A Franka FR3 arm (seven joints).
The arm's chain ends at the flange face. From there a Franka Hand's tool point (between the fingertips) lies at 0.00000 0.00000 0.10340 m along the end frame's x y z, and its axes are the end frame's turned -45 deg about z.
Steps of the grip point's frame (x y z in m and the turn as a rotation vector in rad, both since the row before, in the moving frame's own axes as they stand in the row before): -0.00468 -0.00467 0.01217 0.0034 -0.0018 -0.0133; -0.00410 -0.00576 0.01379 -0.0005 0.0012 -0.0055; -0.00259 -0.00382 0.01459 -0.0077 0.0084 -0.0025
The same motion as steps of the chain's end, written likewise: -0.00623 0.00012 0.01217 0.0011 -0.0037 -0.0133; -0.00710 -0.00112 0.01379 0.0005 0.0012 -0.0055; -0.00571 -0.00082 0.01460 0.0005 0.0114 -0.0025
